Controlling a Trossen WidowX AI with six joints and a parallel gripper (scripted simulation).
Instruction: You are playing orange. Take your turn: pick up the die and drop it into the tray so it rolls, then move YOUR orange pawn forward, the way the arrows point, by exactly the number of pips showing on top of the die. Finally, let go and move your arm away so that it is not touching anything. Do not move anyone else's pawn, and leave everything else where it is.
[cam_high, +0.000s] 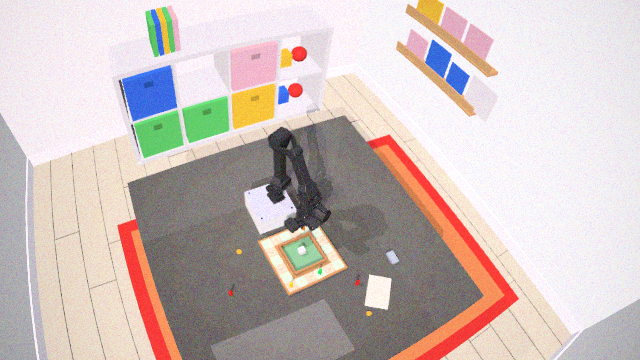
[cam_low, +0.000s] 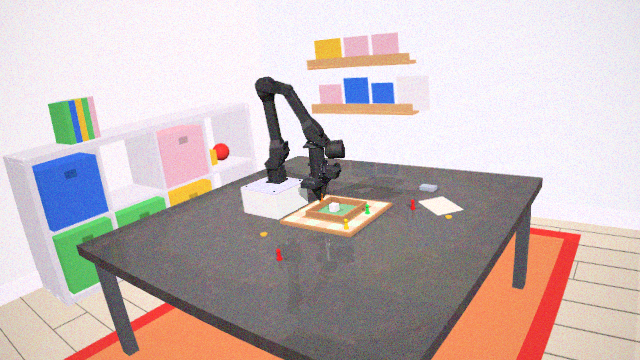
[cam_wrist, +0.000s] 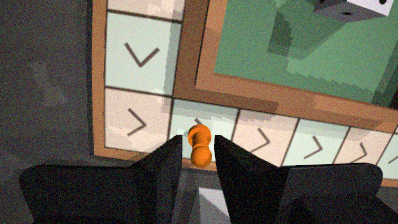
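Now: gripper tip 90 mm short of the white die, 80 mm to the left of it and 10 mm below it. The rest, counted from my gripper tip: green-felt tray (110 mm ahead, 80 mm to the right, 10 mm below); then orange pawn (10 mm above); then green pawn (220 mm ahead, 70 mm to the right, 10 mm above).
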